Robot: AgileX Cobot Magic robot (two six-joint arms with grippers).
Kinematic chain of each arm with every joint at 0, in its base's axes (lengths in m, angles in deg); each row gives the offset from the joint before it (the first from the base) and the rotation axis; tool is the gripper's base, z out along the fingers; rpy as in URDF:
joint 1: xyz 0 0 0.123 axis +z
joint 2: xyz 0 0 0 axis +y
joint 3: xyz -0.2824 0 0.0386 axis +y
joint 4: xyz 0.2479 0 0.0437 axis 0.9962 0 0.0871
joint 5: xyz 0 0 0 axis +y
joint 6: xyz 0.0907 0 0.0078 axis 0.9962 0 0.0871
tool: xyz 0 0 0 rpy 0 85 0
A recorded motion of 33 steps. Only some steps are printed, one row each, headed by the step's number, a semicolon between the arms.
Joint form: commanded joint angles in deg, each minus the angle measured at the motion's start. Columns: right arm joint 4, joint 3, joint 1, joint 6, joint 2, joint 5; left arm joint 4, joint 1, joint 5, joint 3, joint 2, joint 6.
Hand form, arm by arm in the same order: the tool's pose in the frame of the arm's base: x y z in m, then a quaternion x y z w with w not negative. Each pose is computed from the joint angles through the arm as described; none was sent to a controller.
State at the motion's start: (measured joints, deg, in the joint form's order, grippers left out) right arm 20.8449 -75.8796 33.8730 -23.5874 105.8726 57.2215; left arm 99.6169 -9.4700 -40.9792 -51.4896 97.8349 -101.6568
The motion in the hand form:
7: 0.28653 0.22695 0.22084 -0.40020 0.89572 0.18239 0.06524; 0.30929 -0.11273 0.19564 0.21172 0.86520 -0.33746 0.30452
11: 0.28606 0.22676 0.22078 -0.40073 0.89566 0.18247 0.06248; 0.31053 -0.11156 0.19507 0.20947 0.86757 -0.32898 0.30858
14: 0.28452 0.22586 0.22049 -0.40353 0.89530 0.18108 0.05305; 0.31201 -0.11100 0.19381 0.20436 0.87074 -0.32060 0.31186
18: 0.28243 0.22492 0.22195 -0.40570 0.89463 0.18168 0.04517; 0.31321 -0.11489 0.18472 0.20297 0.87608 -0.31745 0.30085
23: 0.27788 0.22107 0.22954 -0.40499 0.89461 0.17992 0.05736; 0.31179 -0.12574 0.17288 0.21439 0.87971 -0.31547 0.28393
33: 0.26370 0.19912 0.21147 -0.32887 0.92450 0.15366 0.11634; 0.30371 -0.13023 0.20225 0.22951 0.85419 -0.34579 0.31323
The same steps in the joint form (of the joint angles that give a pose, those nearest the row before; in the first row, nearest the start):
7: 2.42 -0.05 -0.23 -2.13 -1.12 -0.14; 0.29 -0.44 0.76 0.17 -0.29 1.28
11: 2.42 -0.05 -0.23 -2.13 -1.12 0.19; 0.29 -0.44 1.88 0.17 -0.29 1.45
14: 2.20 -0.05 -0.23 -2.13 -1.12 1.30; 0.08 -0.58 3.24 0.17 -0.16 1.44
18: 2.20 -0.05 -0.23 -2.13 -1.38 2.48; -0.11 -1.41 4.17 0.17 1.37 1.45
23: 1.80 1.03 -0.23 -1.81 -3.39 1.94; -0.21 -3.51 5.14 0.17 3.35 1.88
33: -1.13 12.82 -0.60 5.65 -8.75 -12.13; -1.88 -3.78 1.60 0.07 -1.16 2.48

